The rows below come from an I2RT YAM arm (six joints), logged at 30 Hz.
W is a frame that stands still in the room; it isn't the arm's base.
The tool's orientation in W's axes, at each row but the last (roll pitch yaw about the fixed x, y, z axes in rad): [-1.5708 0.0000 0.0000]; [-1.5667 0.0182 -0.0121]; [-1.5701 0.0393 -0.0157]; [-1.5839 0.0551 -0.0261]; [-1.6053 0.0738 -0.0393]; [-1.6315 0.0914 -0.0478]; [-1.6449 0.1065 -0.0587]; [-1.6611 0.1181 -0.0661]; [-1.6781 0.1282 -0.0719]
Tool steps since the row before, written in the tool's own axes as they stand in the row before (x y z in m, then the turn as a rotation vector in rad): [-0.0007 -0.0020 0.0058 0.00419 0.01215 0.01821]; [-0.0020 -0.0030 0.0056 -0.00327 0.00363 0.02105]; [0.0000 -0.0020 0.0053 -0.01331 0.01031 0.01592]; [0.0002 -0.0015 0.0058 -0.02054 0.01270 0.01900]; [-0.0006 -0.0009 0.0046 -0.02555 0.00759 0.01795]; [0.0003 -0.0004 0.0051 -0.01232 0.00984 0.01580]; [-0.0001 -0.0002 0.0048 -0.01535 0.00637 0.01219]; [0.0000 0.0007 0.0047 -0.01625 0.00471 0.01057]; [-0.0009 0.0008 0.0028 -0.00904 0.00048 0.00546]
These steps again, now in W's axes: [-0.0007 0.0058 0.0020 0.00419 0.01821 -0.01215]; [-0.0019 0.0056 0.0031 -0.00308 0.02110 -0.00348]; [0.0002 0.0053 0.0020 -0.01345 0.01614 -0.00977]; [0.0004 0.0058 0.0014 -0.02072 0.01938 -0.01180]; [-0.0004 0.0046 0.0008 -0.02537 0.01869 -0.00630]; [0.0006 0.0051 0.0001 -0.01251 0.01579 -0.00961]; [0.0002 0.0048 -0.0001 -0.01532 0.01261 -0.00558]; [0.0002 0.0046 -0.0011 -0.01610 0.01119 -0.00369]; [-0.0008 0.0028 -0.0010 -0.00869 0.00602 0.00010]
